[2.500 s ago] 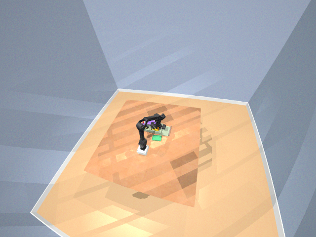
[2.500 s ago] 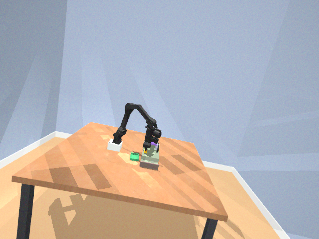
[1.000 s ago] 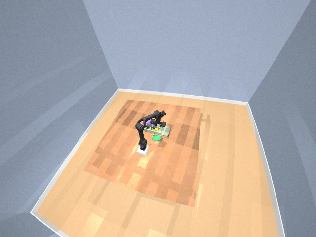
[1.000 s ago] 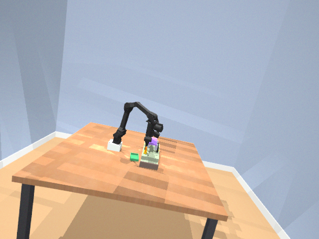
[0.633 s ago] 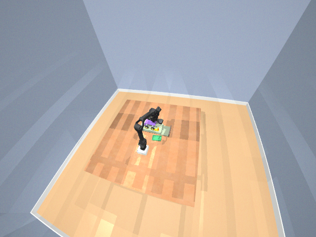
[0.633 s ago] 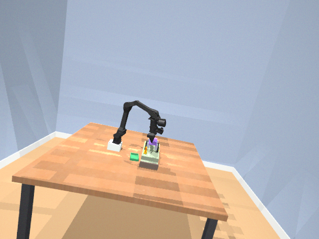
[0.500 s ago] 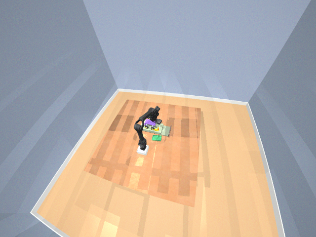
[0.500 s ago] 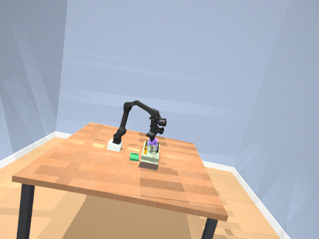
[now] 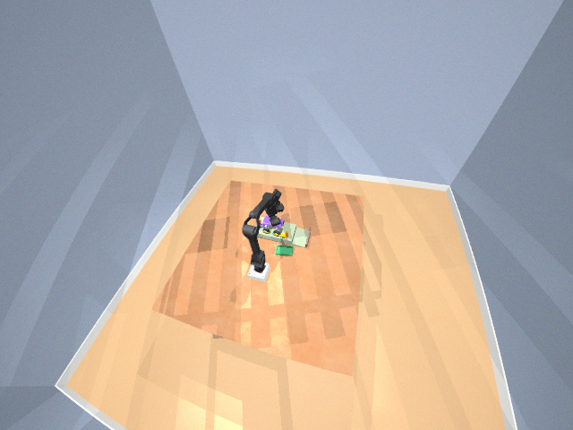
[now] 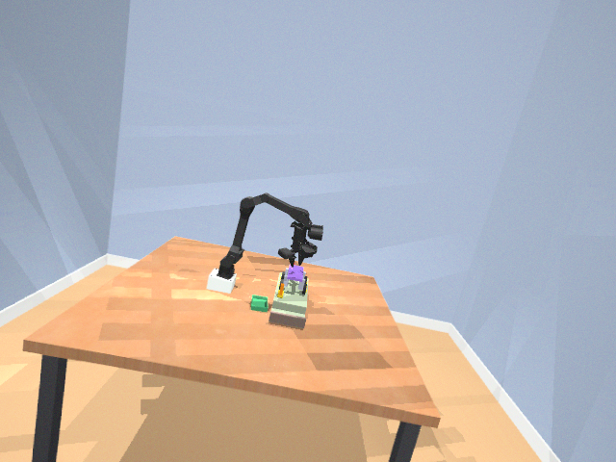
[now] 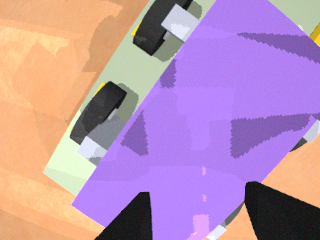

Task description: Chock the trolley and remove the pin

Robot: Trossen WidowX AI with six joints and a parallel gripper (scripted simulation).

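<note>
Right now the red-headed stop pin is 3 cm behind my gripper tip, 9 cm to the left of it and 5 cm below it. Also, from my gripper tip: trolley 1 cm ahead, 7 cm below; then ramp 1 cm ahead, 1 cm to the right, 13 cm below; then yellow chock 3 cm behind, 10 cm to the right, 10 cm below.
</note>
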